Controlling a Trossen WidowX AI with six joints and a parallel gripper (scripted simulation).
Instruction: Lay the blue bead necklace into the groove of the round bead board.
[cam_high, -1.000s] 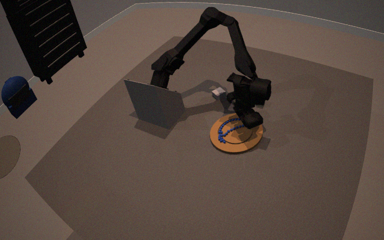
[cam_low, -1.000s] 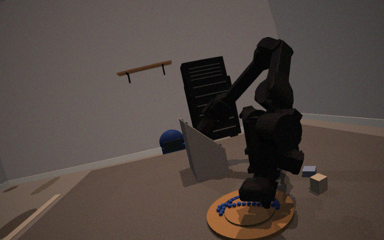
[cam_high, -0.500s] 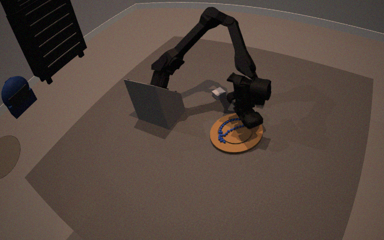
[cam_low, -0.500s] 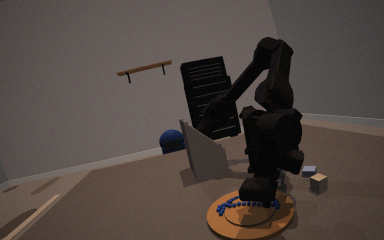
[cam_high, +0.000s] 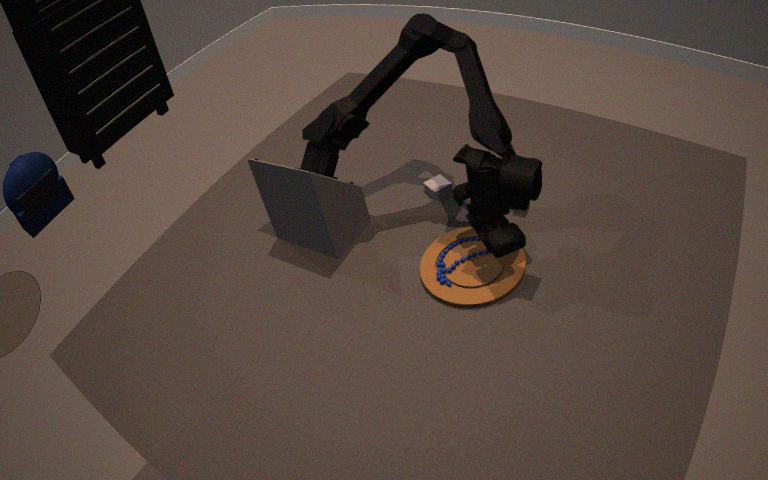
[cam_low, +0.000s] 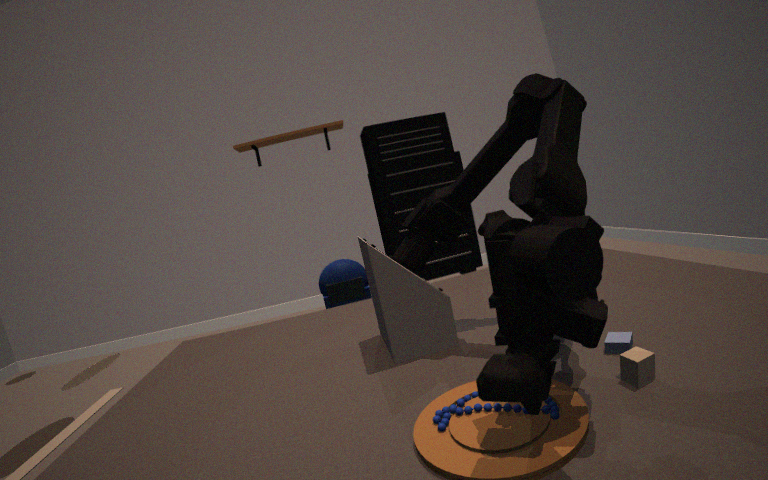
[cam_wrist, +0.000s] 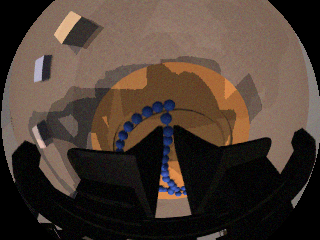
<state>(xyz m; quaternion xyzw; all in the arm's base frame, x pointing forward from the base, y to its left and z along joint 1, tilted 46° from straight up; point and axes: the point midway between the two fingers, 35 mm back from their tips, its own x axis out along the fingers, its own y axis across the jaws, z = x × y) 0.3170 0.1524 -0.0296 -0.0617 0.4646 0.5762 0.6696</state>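
The tan cube lies 1 cm behind my gripper tip and 15 cm to the left of it. The rest, counted from my gripper tip: white block 20 cm behind, 12 cm to the left; then pale blue block 10 cm behind, 18 cm to the left, 1 cm below.
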